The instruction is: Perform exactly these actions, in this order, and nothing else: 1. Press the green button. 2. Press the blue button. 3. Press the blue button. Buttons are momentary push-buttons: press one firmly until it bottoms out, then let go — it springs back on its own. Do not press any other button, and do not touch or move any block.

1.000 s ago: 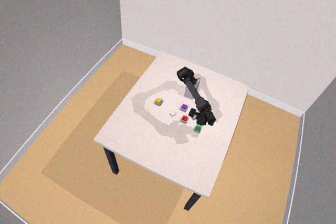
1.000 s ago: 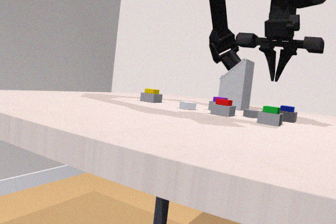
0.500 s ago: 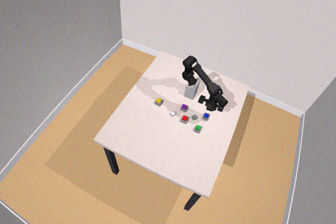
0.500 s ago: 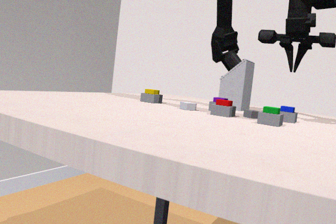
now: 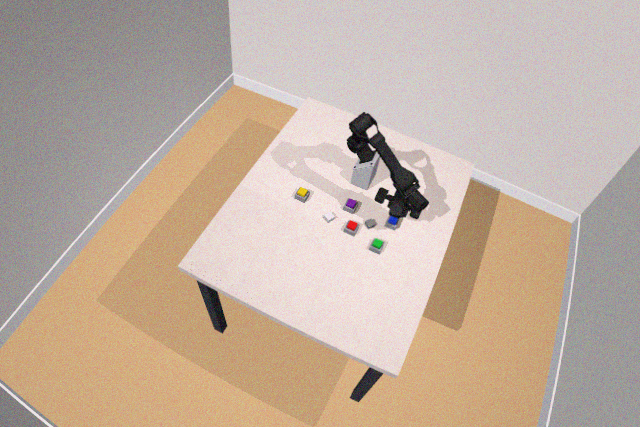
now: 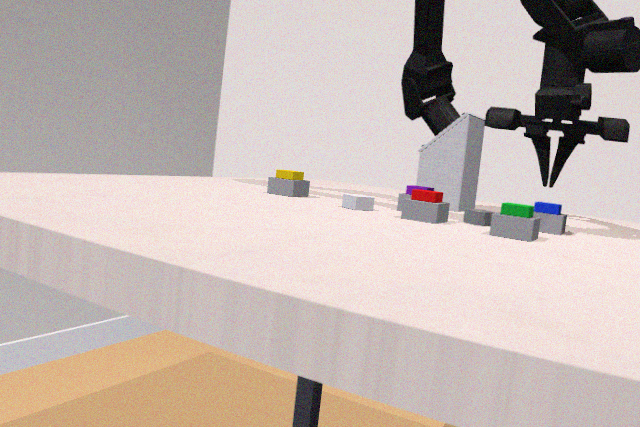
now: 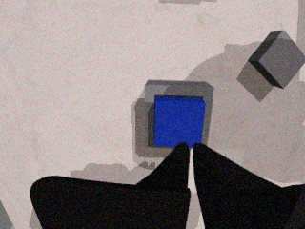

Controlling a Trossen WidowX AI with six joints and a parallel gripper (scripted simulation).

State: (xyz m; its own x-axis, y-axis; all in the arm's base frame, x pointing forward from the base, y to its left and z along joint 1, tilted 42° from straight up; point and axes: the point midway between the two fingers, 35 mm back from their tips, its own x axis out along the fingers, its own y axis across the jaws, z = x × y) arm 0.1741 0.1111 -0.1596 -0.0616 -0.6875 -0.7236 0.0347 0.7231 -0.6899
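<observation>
The blue button is 30 mm below my gripper tip and 10 mm ahead of it. Round my gripper tip: dark grey block: 80 mm to the right, 50 mm below, 50 mm ahead; then green button: 140 mm ahead, 30 mm below, 20 mm to the right; then red button: 140 mm to the right, 110 mm ahead, 30 mm below.
</observation>
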